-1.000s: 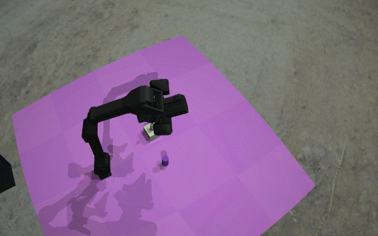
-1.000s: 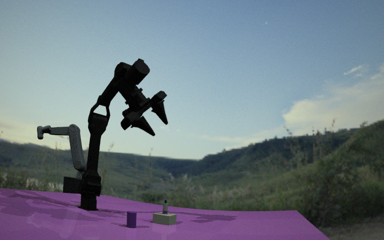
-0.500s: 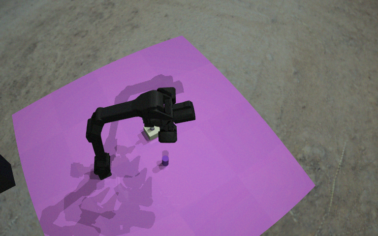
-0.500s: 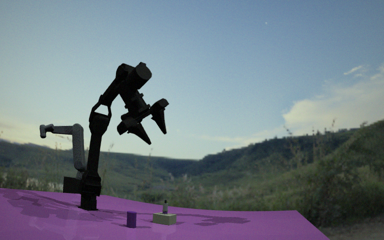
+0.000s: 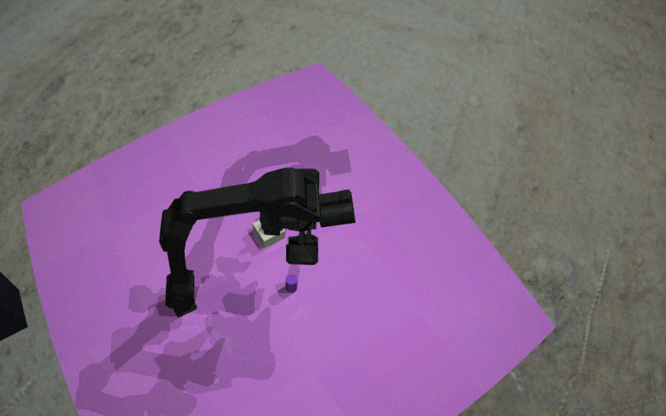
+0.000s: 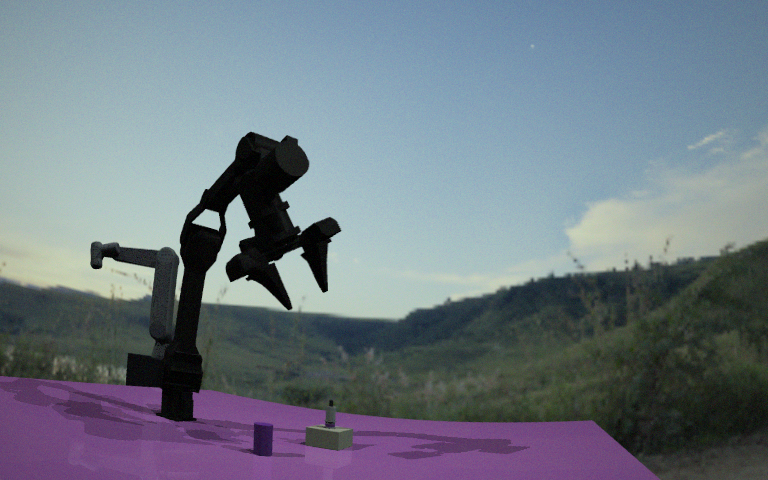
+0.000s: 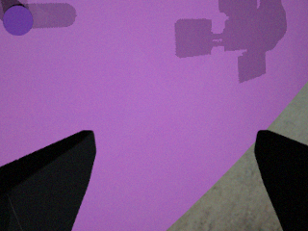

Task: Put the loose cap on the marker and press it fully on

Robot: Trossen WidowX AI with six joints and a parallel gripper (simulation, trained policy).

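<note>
The purple cap is 50 mm behind my gripper tip, 20 mm to the right of it and 220 mm below it. From my gripper tip the other things lie so: holder block (20 mm behind, 150 mm to the left, 230 mm below).
</note>
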